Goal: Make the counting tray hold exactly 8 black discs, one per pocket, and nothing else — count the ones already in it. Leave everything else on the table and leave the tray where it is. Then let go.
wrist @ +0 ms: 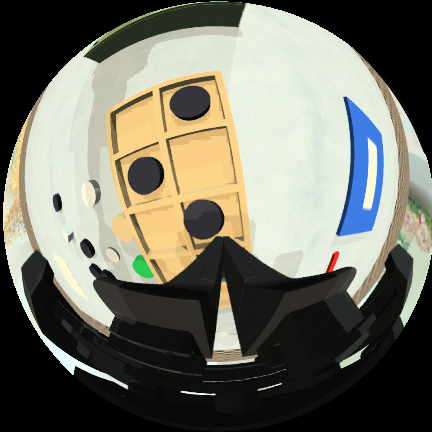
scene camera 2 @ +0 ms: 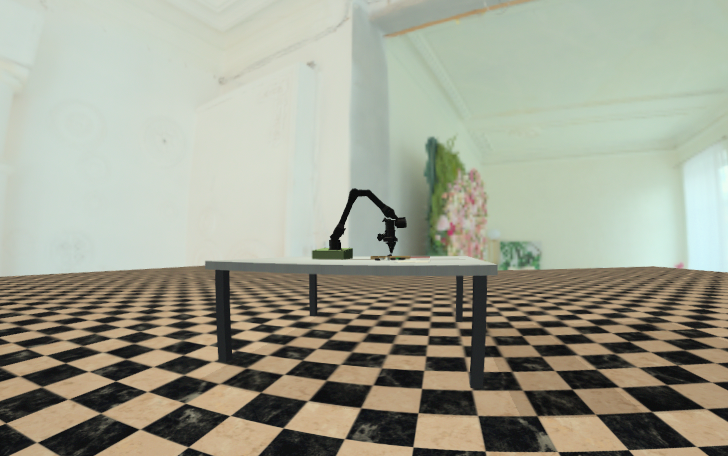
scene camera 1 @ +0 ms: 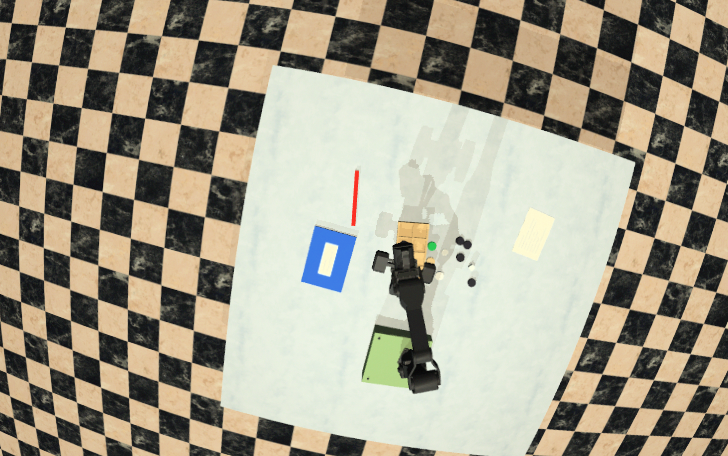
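The tan counting tray (scene camera 1: 413, 237) (wrist: 163, 138) has two columns of pockets. In the wrist view, one black disc (wrist: 190, 102) lies in the top right pocket, another (wrist: 145, 175) in the second-row left pocket and a third (wrist: 203, 219) in the third-row right pocket. My gripper (scene camera 2: 391, 254) (wrist: 221, 241) is shut and empty, its tips low over the tray beside that third disc. The fingers hide the pockets beyond. Loose black discs (scene camera 1: 460, 257) (scene camera 1: 471, 282) (wrist: 87, 248) (wrist: 57, 202) lie on the table off the tray's side.
A green disc (scene camera 1: 431, 245) (wrist: 143, 266), a tan disc (wrist: 121, 227), cream discs (scene camera 1: 439, 275) (wrist: 90, 194) and a small white piece (scene camera 1: 471, 266) (wrist: 68, 236) lie beside the tray. A blue frame (scene camera 1: 313, 257) (wrist: 357, 165), red stick (scene camera 1: 355, 198) and cream sheet (scene camera 1: 533, 234) lie farther out.
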